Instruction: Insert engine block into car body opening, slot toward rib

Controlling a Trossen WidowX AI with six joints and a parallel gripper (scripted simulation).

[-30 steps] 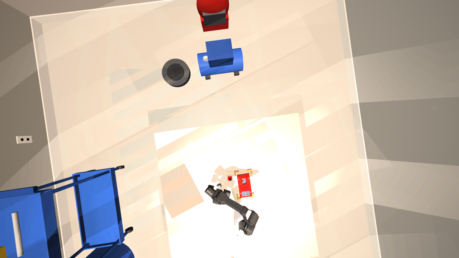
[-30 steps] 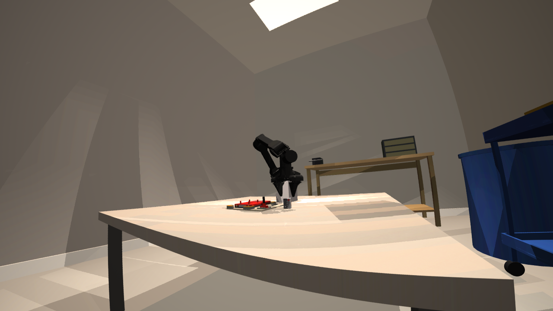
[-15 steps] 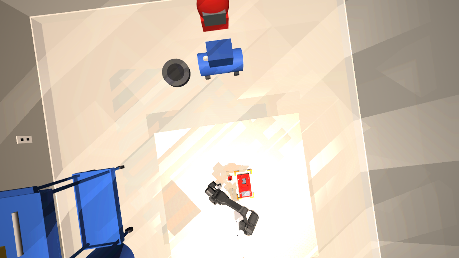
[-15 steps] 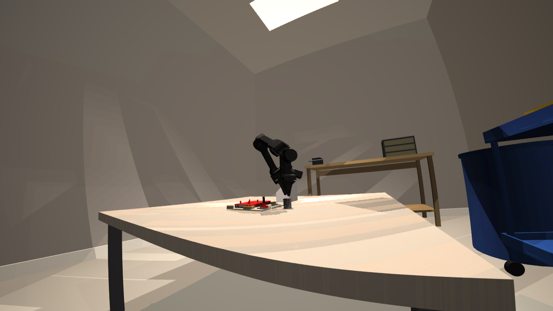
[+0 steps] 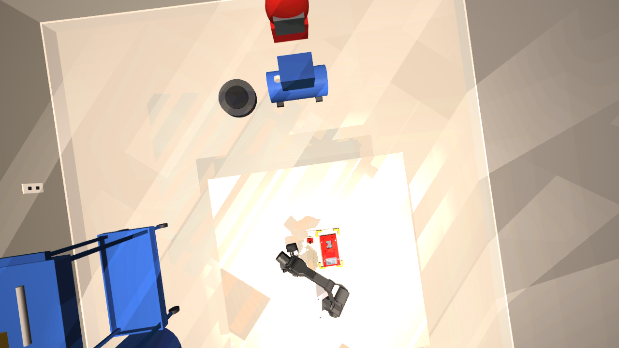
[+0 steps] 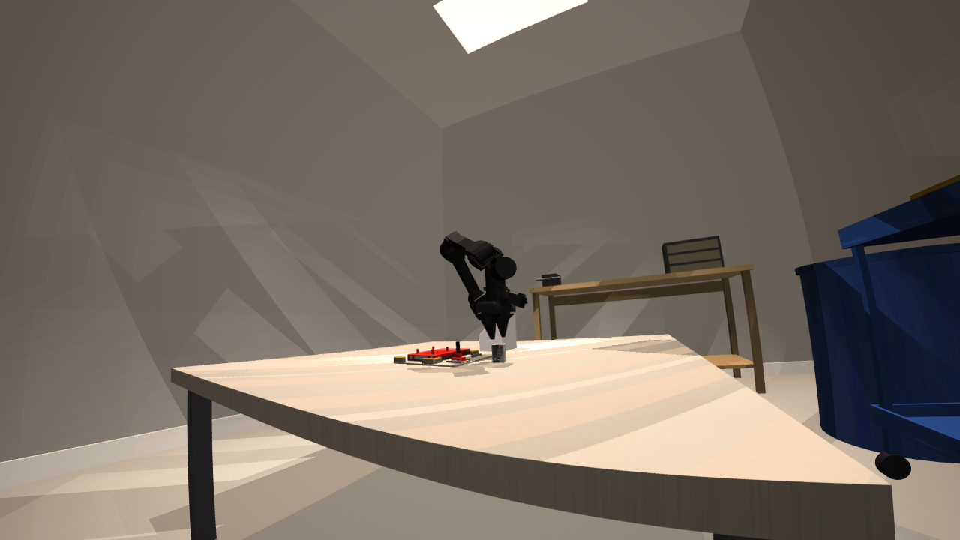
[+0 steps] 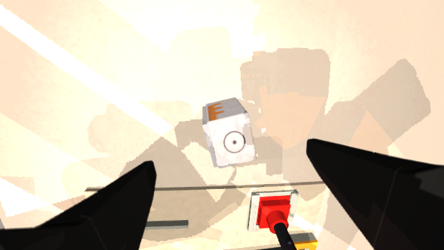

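The engine block lies 4 cm below my gripper tip.
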